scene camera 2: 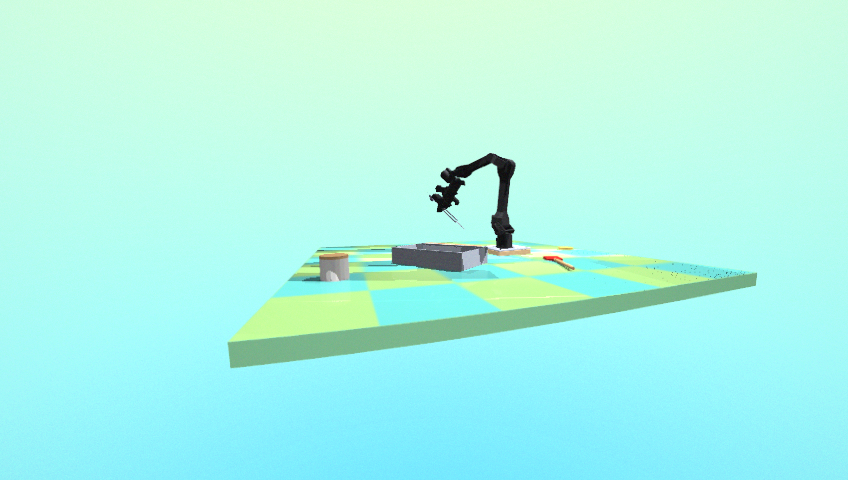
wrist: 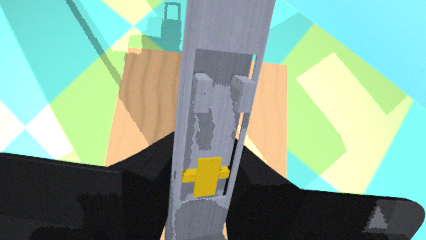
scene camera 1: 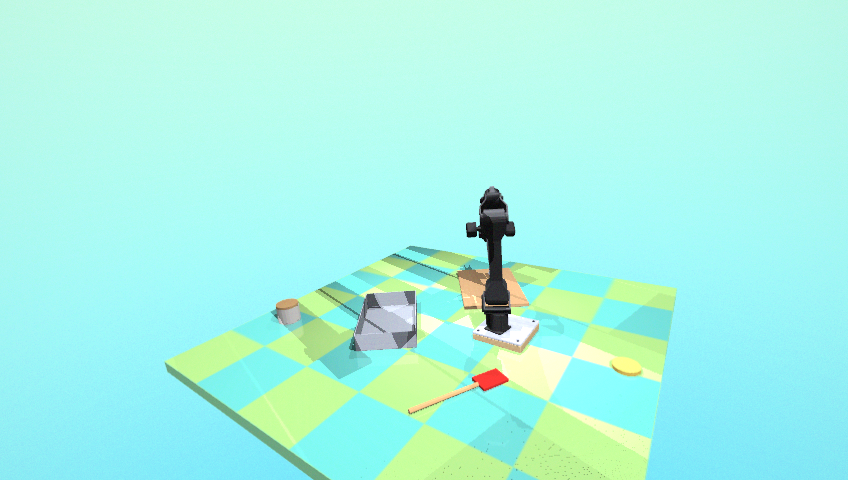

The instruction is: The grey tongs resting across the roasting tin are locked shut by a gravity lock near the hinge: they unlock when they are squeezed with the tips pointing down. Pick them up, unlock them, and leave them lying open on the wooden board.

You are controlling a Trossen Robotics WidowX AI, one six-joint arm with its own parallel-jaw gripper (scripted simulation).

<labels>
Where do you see a grey roasting tin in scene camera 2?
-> At 442, 256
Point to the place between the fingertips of the gripper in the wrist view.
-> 204, 139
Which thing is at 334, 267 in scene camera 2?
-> A lidded canister.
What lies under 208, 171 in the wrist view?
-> A yellow lock piece.
</labels>
